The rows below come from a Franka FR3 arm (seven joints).
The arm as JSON. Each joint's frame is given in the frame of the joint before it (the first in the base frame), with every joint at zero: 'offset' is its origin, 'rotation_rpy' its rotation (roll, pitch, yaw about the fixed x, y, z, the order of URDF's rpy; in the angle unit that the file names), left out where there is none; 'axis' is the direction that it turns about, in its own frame. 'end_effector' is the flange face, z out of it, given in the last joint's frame.
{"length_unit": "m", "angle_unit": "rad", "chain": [
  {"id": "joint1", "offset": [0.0, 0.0, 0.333], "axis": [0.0, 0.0, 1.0]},
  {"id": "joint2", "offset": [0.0, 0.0, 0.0], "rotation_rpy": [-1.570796, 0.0, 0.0], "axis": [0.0, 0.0, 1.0]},
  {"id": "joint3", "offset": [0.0, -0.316, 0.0], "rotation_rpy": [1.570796, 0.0, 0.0], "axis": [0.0, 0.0, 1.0]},
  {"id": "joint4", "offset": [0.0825, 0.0, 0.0], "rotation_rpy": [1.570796, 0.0, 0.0], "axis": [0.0, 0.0, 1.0]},
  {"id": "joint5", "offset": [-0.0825, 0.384, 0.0], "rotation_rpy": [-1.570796, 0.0, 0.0], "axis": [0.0, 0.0, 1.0]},
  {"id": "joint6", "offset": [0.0, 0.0, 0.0], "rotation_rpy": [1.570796, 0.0, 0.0], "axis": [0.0, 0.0, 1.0]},
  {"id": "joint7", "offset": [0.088, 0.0, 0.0], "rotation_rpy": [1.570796, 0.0, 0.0], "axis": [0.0, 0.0, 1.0]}
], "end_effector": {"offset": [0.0, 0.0, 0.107]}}
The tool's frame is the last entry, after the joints.
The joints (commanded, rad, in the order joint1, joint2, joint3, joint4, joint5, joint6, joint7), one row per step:
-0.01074 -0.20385 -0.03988 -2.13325 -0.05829 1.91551 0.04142
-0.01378 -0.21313 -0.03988 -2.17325 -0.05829 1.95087 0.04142
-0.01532 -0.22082 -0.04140 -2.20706 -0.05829 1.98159 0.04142
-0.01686 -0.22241 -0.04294 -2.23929 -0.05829 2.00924 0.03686
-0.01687 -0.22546 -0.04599 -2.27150 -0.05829 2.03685 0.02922
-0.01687 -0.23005 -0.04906 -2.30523 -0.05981 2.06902 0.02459
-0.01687 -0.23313 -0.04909 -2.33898 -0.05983 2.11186 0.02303
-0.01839 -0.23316 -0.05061 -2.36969 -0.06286 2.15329 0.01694
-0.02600 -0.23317 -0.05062 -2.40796 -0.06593 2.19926 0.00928
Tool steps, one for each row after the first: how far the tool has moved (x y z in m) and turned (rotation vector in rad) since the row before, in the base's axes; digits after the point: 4 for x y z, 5 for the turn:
-0.0045 -0.0009 -0.0114 0.00088 -0.00464 -0.00108
-0.0040 -0.0010 -0.0096 0.00108 -0.00461 -0.00135
-0.0035 -0.0010 -0.0120 0.00129 0.00317 0.00302
-0.0041 -0.0010 -0.0112 0.00170 0.00184 0.00614
-0.0044 -0.0009 -0.0107 0.00031 -0.00280 0.00404
-0.0033 0.0007 -0.0104 0.00063 -0.01212 0.00366
-0.0030 -0.0009 -0.0104 -0.00166 -0.01036 0.00671
-0.0049 -0.0028 -0.0133 -0.00161 -0.00725 0.00410

